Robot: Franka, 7 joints.
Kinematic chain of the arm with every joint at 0, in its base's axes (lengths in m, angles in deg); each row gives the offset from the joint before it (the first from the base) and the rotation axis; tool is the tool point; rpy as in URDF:
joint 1: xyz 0 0 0.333 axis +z
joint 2: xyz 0 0 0 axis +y
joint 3: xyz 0 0 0.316 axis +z
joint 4: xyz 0.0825 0 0 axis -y
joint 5: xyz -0.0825 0 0.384 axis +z
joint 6: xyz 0 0 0 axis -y
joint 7: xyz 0.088 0 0 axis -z
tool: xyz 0 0 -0.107 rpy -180 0 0
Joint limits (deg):
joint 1: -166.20..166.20
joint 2: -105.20..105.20
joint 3: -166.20..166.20
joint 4: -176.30..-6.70
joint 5: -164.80..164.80
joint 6: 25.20..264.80
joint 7: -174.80..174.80
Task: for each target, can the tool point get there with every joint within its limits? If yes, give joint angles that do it. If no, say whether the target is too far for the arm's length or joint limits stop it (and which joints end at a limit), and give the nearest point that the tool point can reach.
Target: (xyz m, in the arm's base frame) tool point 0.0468 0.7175 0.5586
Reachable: yes | joints -45.83 -47.68 98.34 -81.24 -65.27 179.30 -121.17
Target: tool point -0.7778 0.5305 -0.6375
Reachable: no: too far | nearest point -0.5113 0.3487 -0.2414 | short by 0.511 m
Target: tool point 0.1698 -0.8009 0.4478
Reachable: yes | joints 92.45 -81.97 -126.10 -19.56 -53.38 186.97 144.05
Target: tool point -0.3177 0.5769 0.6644
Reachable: yes | joints -72.16 -84.89 -50.90 -45.49 -72.62 230.60 71.87
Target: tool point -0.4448 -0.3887 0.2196
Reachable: yes | joints 94.96 -45.45 117.76 -115.94 -89.99 169.02 -69.57
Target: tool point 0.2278 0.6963 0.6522
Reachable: yes | joints 47.25 56.79 53.12 -34.00 -107.24 193.19 10.76
